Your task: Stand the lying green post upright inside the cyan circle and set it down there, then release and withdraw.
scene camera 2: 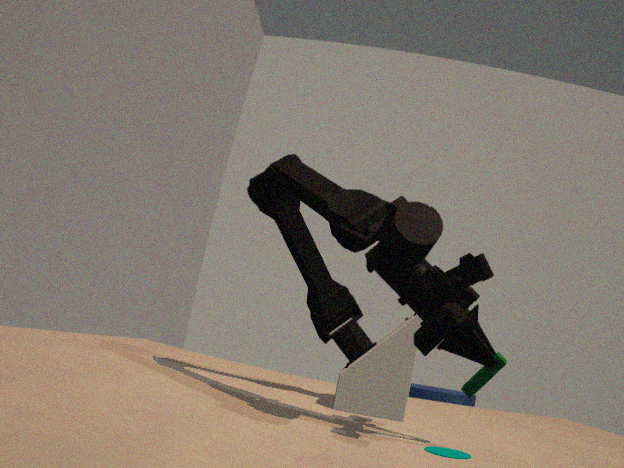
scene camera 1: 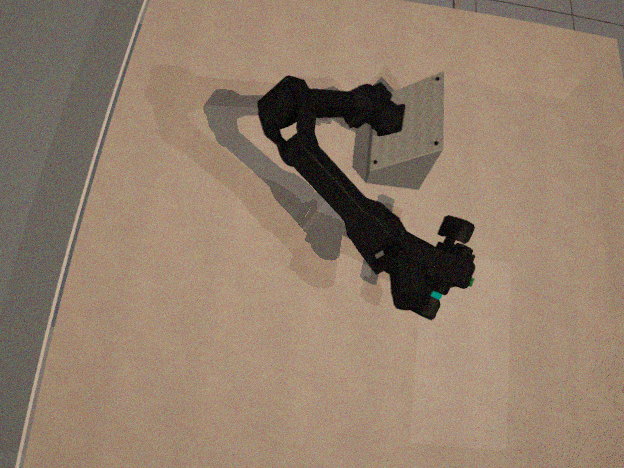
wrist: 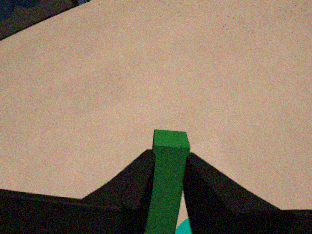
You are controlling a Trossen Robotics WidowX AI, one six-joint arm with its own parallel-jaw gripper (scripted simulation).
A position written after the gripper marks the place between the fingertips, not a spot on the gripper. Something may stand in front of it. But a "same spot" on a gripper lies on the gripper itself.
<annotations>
gripper: scene camera 2; scene camera 1; wrist 168, 159
same spot on gripper: [scene camera 1: 443, 289] = [scene camera 2: 466, 318]
</annotations>
